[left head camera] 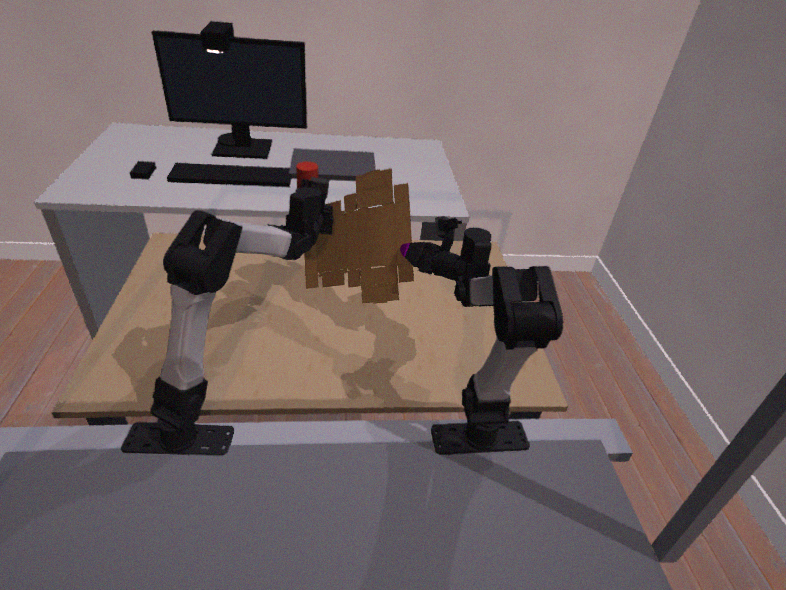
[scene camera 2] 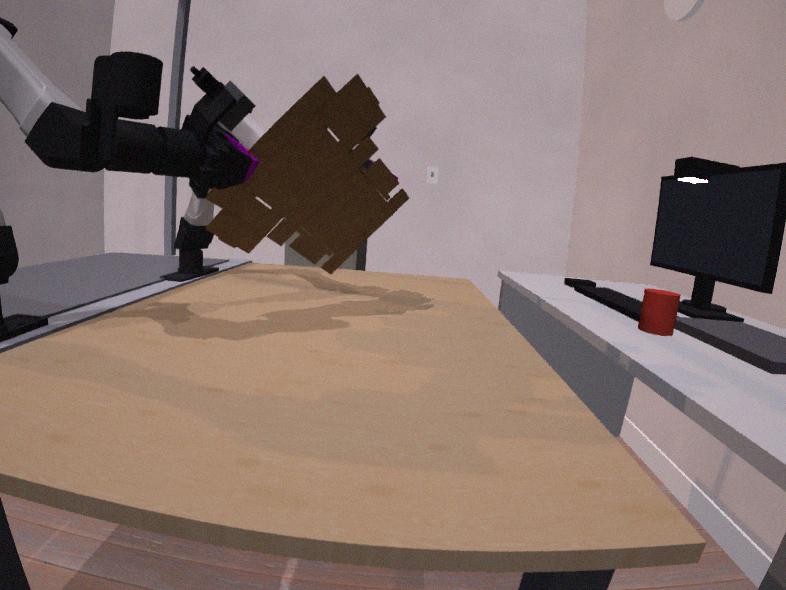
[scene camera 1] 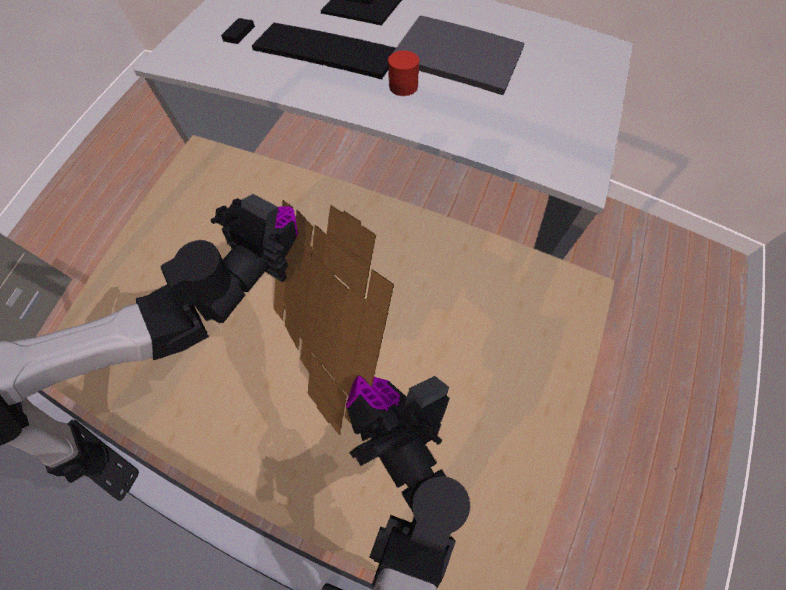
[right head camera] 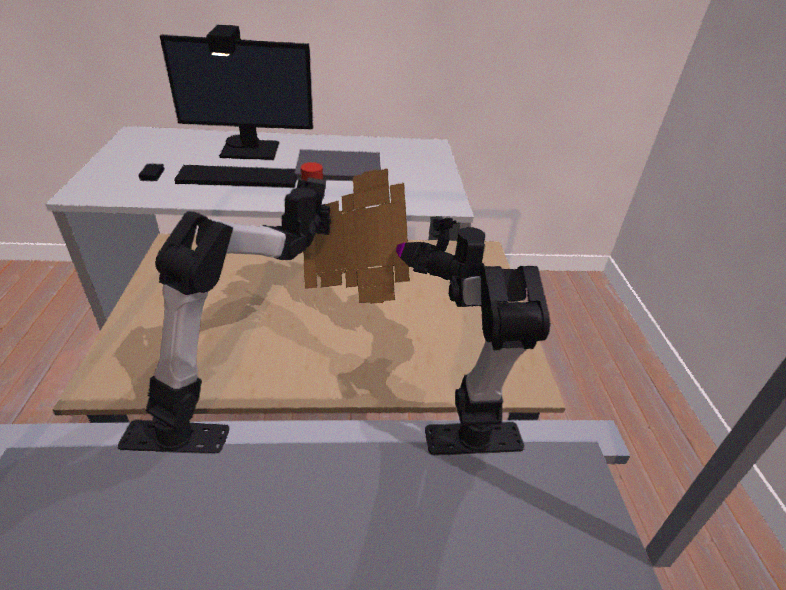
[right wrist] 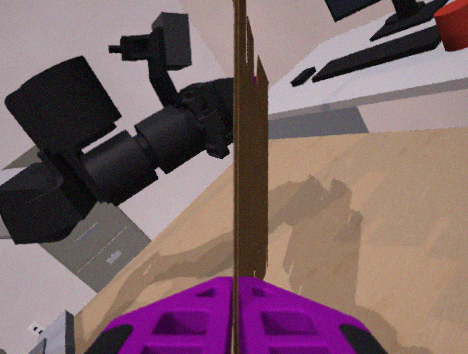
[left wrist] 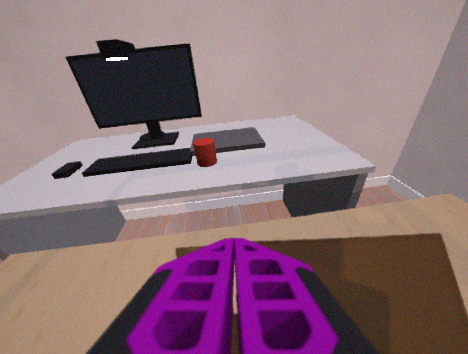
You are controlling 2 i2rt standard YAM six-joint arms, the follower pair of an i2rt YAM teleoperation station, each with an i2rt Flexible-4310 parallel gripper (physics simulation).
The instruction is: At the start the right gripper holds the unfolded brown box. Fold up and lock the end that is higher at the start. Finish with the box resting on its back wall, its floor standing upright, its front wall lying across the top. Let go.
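Frame: origin at the left arm's base, x ahead, y left, z up, level; millimetres.
Seen in the pictures: left gripper, fingertip midpoint: (scene camera 2: 397, 181) (scene camera 1: 292, 209) (right wrist: 261, 82) (left wrist: 234, 246); right gripper, fingertip midpoint: (left head camera: 401, 247) (scene camera 2: 256, 163) (scene camera 1: 357, 376) (right head camera: 397, 247) (right wrist: 235, 290); left arm's base at its link origin: (left head camera: 180, 441) (scene camera 2: 190, 275) (scene camera 1: 97, 459) (right head camera: 176, 439); right arm's base at its link origin: (left head camera: 479, 438) (right head camera: 473, 439).
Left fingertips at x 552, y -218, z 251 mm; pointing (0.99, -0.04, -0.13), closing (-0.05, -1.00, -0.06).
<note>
Offsets run from my left fingertips to a thing's middle. "spot": to the spot under its first point. Level surfaces: height alone.
The unfolded brown box {108 mm back, 99 mm right, 33 mm down} (left head camera: 371, 238) (right head camera: 368, 238) (scene camera 1: 339, 317) (scene camera 2: 298, 165) (left wrist: 420, 280) is held tilted above the wooden table, its slotted flaps spread out. In the right wrist view the box {spot: 109 mm back, 96 mm right, 30 mm down} (right wrist: 251, 175) shows nearly edge-on, with its far part bent to the right. My right gripper (left head camera: 403, 250) (right head camera: 399, 250) (scene camera 2: 253, 167) (right wrist: 235, 290) is shut on its right edge. My left gripper (scene camera 1: 286, 219) (left wrist: 234, 246) is shut with nothing between its fingers, at the left end panels. Its tips are partly hidden behind cardboard in scene camera 2; contact is hard to tell.
The wooden table {244 mm down} (left head camera: 253, 374) (scene camera 1: 507, 381) (scene camera 2: 317, 444) lies below. Behind it stands a white desk (left head camera: 95, 184) (scene camera 1: 539, 146) with a red cup (scene camera 1: 403, 74) (scene camera 2: 659, 312) (left wrist: 205, 153), a keyboard (scene camera 1: 323, 49), a grey pad (scene camera 1: 469, 53) and a monitor (left head camera: 234, 82).
</note>
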